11 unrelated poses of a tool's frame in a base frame.
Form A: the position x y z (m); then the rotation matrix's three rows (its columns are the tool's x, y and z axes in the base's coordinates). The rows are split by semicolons.
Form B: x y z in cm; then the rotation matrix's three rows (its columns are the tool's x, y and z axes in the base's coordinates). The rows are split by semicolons. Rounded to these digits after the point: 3 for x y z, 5 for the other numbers.
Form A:
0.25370 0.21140 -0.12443; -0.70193 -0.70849 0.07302; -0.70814 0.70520 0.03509; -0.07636 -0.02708 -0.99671
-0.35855 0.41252 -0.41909; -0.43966 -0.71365 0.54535; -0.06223 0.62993 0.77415; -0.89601 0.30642 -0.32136
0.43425 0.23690 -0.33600; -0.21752 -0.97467 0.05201; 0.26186 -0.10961 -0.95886; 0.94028 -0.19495 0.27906
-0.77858 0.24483 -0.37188; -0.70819 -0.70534 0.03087; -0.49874 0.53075 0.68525; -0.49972 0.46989 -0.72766
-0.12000 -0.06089 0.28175; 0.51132 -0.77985 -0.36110; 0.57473 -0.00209 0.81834; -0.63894 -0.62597 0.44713
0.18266 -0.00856 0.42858; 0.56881 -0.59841 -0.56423; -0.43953 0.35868 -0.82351; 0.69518 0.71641 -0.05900
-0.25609 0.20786 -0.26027; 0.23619 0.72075 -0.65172; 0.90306 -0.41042 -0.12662; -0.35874 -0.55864 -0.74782
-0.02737 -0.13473 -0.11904; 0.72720 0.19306 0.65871; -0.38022 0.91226 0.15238; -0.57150 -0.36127 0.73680
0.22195 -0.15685 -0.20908; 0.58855 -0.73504 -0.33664; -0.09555 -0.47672 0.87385; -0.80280 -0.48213 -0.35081
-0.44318 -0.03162 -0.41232; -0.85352 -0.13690 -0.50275; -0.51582 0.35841 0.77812; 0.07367 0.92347 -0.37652
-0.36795 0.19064 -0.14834; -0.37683 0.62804 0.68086; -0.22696 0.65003 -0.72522; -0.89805 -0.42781 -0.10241
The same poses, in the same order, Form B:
25.370 21.140 -12.443; -0.70193 -0.70849 0.07302; -0.70814 0.70520 0.03509; -0.07636 -0.02708 -0.99671
-35.855 41.252 -41.909; -0.43966 -0.71365 0.54535; -0.06223 0.62993 0.77415; -0.89601 0.30642 -0.32136
43.425 23.690 -33.600; -0.21752 -0.97467 0.05201; 0.26186 -0.10961 -0.95886; 0.94028 -0.19495 0.27906
-77.858 24.483 -37.188; -0.70819 -0.70534 0.03087; -0.49874 0.53075 0.68525; -0.49972 0.46989 -0.72766
-12.000 -6.089 28.175; 0.51132 -0.77985 -0.36110; 0.57473 -0.00209 0.81834; -0.63894 -0.62597 0.44713
18.266 -0.856 42.858; 0.56881 -0.59841 -0.56423; -0.43953 0.35868 -0.82351; 0.69518 0.71641 -0.05900
-25.609 20.786 -26.027; 0.23619 0.72075 -0.65172; 0.90306 -0.41042 -0.12662; -0.35874 -0.55864 -0.74782
-2.737 -13.473 -11.904; 0.72720 0.19306 0.65871; -0.38022 0.91226 0.15238; -0.57150 -0.36127 0.73680
22.195 -15.685 -20.908; 0.58855 -0.73504 -0.33664; -0.09555 -0.47672 0.87385; -0.80280 -0.48213 -0.35081
-44.318 -3.162 -41.232; -0.85352 -0.13690 -0.50275; -0.51582 0.35841 0.77812; 0.07367 0.92347 -0.37652
-36.795 19.064 -14.834; -0.37683 0.62804 0.68086; -0.22696 0.65003 -0.72522; -0.89805 -0.42781 -0.10241

